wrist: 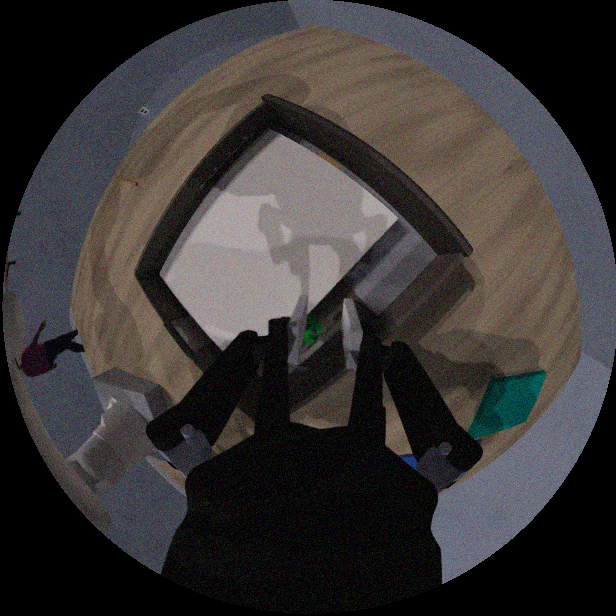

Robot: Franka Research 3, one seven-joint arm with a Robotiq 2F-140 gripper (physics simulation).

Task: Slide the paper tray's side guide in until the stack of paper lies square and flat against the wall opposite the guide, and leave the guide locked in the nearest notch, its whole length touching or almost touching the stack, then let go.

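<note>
A dark paper tray [298, 229] lies on the wooden table, turned like a diamond in the wrist view. A white stack of paper [258, 241] fills most of it. The grey side guide [387, 261] runs along the stack's lower right edge, with a thin dark strip between them. A small green tab [312, 332] sits at the guide's near end. My gripper [318, 327] hangs just above that end, its two fingers on either side of the tab. The fingers are apart and the tab lies close to the left pad. I cannot tell whether it touches.
A teal block [508, 402] lies on the table at the lower right. A white and grey object [120, 413] stands at the lower left table edge. A small blue thing [409, 459] shows beside my right finger link. Grey floor surrounds the table.
</note>
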